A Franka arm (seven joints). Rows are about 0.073 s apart.
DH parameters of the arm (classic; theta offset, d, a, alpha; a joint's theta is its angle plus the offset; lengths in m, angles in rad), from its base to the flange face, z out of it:
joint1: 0 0.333 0 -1.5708
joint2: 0 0 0 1.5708
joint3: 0 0.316 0.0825 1.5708
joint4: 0 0 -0.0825 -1.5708
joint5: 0 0.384 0 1.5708
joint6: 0 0 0.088 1.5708
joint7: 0 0.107 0 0
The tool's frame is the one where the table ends.
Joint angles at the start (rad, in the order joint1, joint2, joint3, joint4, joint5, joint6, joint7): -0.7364 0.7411 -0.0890 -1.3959 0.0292 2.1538 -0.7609
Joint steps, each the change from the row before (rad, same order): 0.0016 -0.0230 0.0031 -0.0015 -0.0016 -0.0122 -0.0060; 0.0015 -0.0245 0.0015 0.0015 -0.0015 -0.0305 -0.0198; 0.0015 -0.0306 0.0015 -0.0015 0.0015 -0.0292 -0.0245; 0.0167 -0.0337 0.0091 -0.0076 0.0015 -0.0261 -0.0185; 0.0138 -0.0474 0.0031 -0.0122 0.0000 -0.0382 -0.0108; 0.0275 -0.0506 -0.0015 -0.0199 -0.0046 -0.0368 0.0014; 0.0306 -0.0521 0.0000 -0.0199 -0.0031 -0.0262 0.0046; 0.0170 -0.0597 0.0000 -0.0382 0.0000 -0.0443 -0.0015
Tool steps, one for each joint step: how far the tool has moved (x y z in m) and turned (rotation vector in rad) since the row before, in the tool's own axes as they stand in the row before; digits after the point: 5 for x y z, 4 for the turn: 0.00157 -0.00182 -0.01501 -0.0045 0.0084 -0.0099; -0.00006 -0.00202 -0.01586 0.0044 -0.0021 -0.0224; -0.00062 -0.00258 -0.01898 0.0034 0.0032 -0.0254; 0.00925 -0.01454 -0.01879 0.0066 0.0072 -0.0406; 0.00336 -0.01243 -0.02515 0.0058 0.0019 -0.0260; 0.00651 -0.01881 -0.02365 0.0036 -0.0047 -0.0255; 0.00841 -0.02077 -0.02509 -0.0039 0.0051 -0.0260; -0.00307 -0.01872 -0.01934 0.0197 -0.0122 -0.0170
